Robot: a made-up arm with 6 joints.
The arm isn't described. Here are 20 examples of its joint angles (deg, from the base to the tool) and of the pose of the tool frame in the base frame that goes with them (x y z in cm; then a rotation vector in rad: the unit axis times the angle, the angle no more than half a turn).
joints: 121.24 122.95 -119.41 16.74 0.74 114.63
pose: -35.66 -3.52 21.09 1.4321 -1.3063 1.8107
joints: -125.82 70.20 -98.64 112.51 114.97 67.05
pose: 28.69 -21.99 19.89 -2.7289 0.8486 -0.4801
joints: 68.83 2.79 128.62 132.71 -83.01 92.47
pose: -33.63 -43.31 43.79 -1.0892 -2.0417 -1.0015
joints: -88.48 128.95 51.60 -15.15 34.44 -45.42
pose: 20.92 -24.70 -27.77 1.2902 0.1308 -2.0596
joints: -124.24 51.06 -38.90 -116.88 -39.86 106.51
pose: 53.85 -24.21 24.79 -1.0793 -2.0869 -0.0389
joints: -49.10 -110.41 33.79 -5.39 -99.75 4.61
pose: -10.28 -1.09 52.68 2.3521 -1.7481 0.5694
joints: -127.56 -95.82 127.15 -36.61 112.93 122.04
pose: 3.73 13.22 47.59 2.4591 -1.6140 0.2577
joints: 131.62 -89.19 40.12 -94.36 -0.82 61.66
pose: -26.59 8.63 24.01 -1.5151 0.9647 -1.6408
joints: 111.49 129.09 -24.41 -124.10 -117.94 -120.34
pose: -36.78 -76.72 -31.55 -0.6388 -0.0077 -2.0712
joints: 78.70 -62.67 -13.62 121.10 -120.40 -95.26
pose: 19.99 -8.74 -41.54 -0.4159 0.1455 -0.6312
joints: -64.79 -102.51 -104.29 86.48 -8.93 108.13
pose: 4.98 13.34 -49.86 -0.5893 -0.2870 2.0237
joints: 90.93 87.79 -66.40 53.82 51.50 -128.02
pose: -23.03 4.45 36.08 -1.7494 -2.1776 0.9320
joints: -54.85 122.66 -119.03 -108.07 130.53 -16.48
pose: 9.24 -29.84 -40.38 0.6689 0.7477 -0.4338
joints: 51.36 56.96 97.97 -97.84 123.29 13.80
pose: -60.06 -22.73 -8.92 0.3652 1.3924 -0.3979
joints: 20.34 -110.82 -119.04 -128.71 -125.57 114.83
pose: 50.91 -30.67 -24.25 0.6721 -1.6028 -1.4494
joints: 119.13 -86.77 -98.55 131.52 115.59 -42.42
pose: -3.71 -29.34 6.14 -0.6515 0.2304 -1.2397
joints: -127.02 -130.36 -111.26 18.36 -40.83 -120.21
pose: -38.90 -61.66 18.74 -1.0555 -0.7432 -1.5069
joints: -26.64 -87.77 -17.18 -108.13 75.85 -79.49
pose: 21.85 39.97 -14.95 -1.5892 -1.0478 1.5311
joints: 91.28 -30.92 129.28 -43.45 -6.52 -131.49
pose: 1.06 5.50 52.73 -0.1787 -2.2304 -0.0169
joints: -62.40 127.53 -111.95 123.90 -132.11 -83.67
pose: 62.65 -34.61 19.84 -2.2888 -0.8643 0.8714
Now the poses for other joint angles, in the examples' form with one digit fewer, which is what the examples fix.
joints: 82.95 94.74 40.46 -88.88 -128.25 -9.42
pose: 0.7 -51.1 -45.7 -0.012 0.083 -0.066
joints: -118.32 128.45 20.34 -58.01 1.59 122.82
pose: 6.0 0.7 3.2 1.447 0.092 0.587
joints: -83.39 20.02 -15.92 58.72 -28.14 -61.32
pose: -2.1 46.8 22.4 0.328 2.172 -1.651
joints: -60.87 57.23 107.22 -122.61 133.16 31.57
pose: -12.3 -9.7 51.2 0.625 2.635 -0.820
